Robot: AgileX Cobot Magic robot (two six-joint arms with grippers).
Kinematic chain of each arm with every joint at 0, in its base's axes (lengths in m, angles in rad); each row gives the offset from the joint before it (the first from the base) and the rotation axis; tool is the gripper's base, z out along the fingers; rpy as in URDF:
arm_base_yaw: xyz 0 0 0.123 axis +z
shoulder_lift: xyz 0 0 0 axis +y
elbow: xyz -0.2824 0 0.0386 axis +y
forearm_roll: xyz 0.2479 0 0.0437 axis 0.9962 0 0.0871
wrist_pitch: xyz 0 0 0 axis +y
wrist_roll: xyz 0.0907 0 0.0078 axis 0.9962 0 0.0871
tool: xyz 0 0 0 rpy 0 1.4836 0
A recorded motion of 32 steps. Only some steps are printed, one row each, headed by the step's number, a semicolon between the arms.
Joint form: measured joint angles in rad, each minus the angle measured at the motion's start. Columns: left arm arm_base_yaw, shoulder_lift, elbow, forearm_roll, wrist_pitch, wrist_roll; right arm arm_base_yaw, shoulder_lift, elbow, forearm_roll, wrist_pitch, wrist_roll.
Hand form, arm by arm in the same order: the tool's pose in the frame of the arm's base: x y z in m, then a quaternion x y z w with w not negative. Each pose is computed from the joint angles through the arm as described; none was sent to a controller.
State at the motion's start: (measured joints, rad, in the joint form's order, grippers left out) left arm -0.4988 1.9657 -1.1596 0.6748 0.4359 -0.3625; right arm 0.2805 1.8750 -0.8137 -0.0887 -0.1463 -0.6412
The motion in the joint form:
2: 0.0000 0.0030 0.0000 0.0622 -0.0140 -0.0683; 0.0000 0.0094 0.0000 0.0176 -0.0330 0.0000
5: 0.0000 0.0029 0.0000 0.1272 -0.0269 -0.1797; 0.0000 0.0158 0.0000 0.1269 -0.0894 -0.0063
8: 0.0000 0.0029 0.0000 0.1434 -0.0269 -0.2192; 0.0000 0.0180 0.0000 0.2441 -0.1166 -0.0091
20: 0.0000 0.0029 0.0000 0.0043 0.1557 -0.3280; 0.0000 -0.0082 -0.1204 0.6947 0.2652 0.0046
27: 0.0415 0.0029 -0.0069 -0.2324 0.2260 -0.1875; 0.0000 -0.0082 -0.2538 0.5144 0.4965 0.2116
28: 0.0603 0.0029 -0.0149 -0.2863 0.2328 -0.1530; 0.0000 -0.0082 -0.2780 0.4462 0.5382 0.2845
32: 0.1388 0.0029 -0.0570 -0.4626 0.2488 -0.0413; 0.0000 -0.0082 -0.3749 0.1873 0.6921 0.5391
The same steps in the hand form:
2: 0.3560 -0.1653 0.1435 0.32074 0.90131 0.10251 0.27251; 0.3303 0.0964 0.1175 -0.44335 0.81468 -0.07413 0.36639
5: 0.3582 -0.1654 0.1451 0.29606 0.90512 0.09932 0.28852; 0.3343 0.0955 0.1189 -0.39384 0.82903 -0.06922 0.39091
8: 0.3586 -0.1652 0.1454 0.28427 0.90793 0.09772 0.29208; 0.3365 0.0931 0.1198 -0.33989 0.84763 -0.06288 0.40256
20: 0.3474 -0.1529 0.1396 0.15969 0.95477 0.11418 0.22332; 0.3397 0.1043 0.1352 -0.15914 0.93730 0.06984 0.30212
27: 0.3423 -0.1417 0.1353 0.11403 0.97738 0.08662 0.15562; 0.3515 0.1147 0.1572 -0.16589 0.94743 0.10141 0.25410
28: 0.3443 -0.1378 0.1361 0.10138 0.98115 0.07502 0.14639; 0.3533 0.1145 0.1610 -0.16331 0.95128 0.09662 0.24302
32: 0.3567 -0.1213 0.1431 0.05247 0.98968 0.02925 0.13007; 0.3620 0.1091 0.1779 -0.15048 0.96434 0.05307 0.21115

